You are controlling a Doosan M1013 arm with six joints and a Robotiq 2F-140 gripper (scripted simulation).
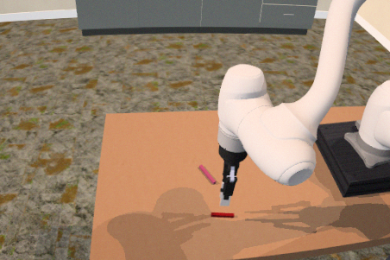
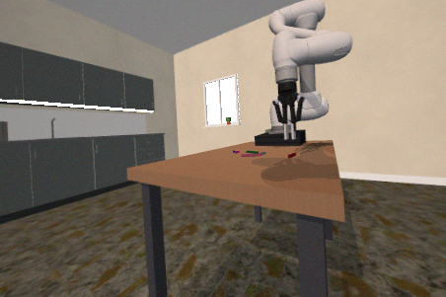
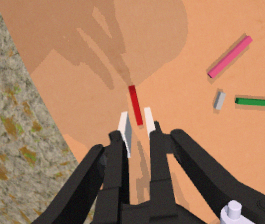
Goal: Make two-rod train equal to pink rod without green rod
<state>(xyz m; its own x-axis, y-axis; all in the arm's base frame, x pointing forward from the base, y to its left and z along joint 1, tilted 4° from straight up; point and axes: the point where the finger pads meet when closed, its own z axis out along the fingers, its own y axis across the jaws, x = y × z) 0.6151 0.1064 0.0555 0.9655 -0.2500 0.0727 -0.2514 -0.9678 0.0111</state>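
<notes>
The red rod lies 100 mm below my hand. From my hand the other things lie so: green rod (200 mm to the right, 100 mm below, 90 mm behind); short grey rod (130 mm to the right, 100 mm below, 60 mm behind); pink rod (170 mm to the right, 100 mm below, 10 mm ahead).
</notes>
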